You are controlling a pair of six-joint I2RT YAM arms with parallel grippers.
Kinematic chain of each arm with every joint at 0, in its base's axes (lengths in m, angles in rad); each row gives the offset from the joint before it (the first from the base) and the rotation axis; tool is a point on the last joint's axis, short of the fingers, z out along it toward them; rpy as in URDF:
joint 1: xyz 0 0 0.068 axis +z
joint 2: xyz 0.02 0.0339 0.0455 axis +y
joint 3: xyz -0.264 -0.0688 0 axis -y
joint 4: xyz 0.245 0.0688 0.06 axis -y
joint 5: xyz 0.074 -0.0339 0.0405 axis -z
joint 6: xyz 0.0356 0 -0.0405 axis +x
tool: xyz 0 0 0 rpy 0 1.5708 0
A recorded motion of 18 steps. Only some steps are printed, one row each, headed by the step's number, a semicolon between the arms.
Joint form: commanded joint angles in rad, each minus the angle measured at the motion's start. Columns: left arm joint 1, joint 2, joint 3, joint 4, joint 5, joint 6; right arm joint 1, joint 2, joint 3, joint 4, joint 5, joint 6.
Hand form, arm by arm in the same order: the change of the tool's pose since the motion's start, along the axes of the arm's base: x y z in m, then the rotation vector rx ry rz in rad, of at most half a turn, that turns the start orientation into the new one. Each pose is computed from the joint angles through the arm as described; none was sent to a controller.
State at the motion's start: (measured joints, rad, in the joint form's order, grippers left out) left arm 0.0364 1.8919 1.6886 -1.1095 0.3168 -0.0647; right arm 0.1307 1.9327 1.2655 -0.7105 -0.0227 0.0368
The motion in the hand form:
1: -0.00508 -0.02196 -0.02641 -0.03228 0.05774 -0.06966; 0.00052 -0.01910 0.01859 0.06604 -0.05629 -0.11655
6: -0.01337 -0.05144 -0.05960 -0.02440 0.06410 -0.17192; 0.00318 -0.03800 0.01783 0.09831 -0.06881 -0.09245
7: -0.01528 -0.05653 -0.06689 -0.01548 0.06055 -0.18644; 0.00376 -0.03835 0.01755 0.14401 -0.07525 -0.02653
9: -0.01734 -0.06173 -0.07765 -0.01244 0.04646 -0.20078; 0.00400 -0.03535 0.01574 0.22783 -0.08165 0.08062
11: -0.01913 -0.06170 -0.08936 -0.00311 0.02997 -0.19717; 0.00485 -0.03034 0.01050 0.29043 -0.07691 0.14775
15: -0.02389 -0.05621 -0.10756 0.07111 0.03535 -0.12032; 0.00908 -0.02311 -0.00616 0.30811 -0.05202 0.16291
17: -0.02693 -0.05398 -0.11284 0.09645 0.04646 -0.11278; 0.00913 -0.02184 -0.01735 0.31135 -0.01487 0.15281
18: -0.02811 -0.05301 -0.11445 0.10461 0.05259 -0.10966; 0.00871 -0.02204 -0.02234 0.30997 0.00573 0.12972
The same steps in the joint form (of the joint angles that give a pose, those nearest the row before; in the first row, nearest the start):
1: -0.0546 0.0084 -0.0893 0.0370 0.0343 0.0080; -0.0569 -0.0549 -0.0027 0.0137 -0.0450 0.0717
6: -0.1343 0.0084 -0.2209 0.1553 0.0339 0.0328; -0.1141 -0.0511 -0.0027 0.0275 -0.0954 0.0004
7: -0.1492 0.0084 -0.2503 0.1877 0.0256 0.0343; -0.1209 -0.0492 -0.0030 0.0332 -0.1564 -0.0599
9: -0.1640 0.0084 -0.2953 0.2468 0.0225 0.0343; -0.1228 -0.0423 -0.0046 0.0374 -0.2628 -0.1480
11: -0.1655 0.0084 -0.3448 0.3136 0.0118 0.0313; -0.1160 -0.0248 -0.0050 0.0416 -0.3368 -0.1957
15: -0.1606 0.0084 -0.4189 0.3952 -0.0771 -0.0233; -0.0980 0.0252 -0.0057 0.0702 -0.3525 -0.1930
17: -0.1579 0.0084 -0.4395 0.4032 -0.1022 -0.0225; -0.0946 0.0561 -0.0069 0.0671 -0.3525 -0.1846
18: -0.1564 0.0084 -0.4456 0.4028 -0.1102 -0.0225; -0.0946 0.0687 -0.0088 0.0652 -0.3468 -0.1644

